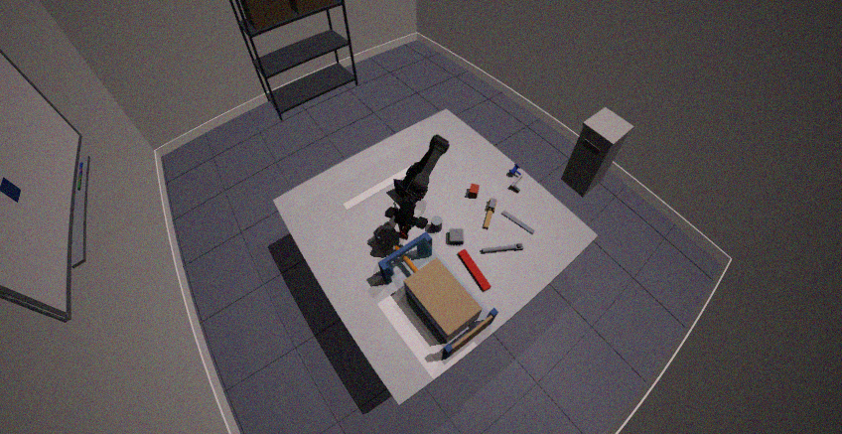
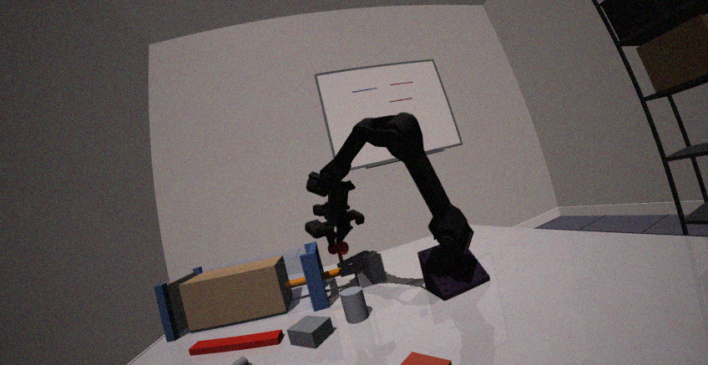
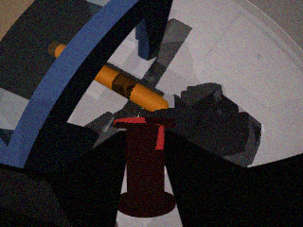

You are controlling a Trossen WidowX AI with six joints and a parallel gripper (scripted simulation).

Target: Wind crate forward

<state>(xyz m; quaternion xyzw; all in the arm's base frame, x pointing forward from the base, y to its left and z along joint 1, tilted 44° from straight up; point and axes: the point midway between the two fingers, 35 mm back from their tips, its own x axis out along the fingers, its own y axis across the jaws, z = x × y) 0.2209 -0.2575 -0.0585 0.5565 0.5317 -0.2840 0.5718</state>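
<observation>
Right now my gripper tip is 4 cm past the winch handle with red knob and 5 cm above it. Round my gripper tip: grey block (14 cm ahead, 22 cm to the left, 13 cm below); then blue frame (6 cm ahead, 6 cm to the right, 5 cm below); then grey winch (11 cm behind, 4 cm to the right, 12 cm below).
</observation>
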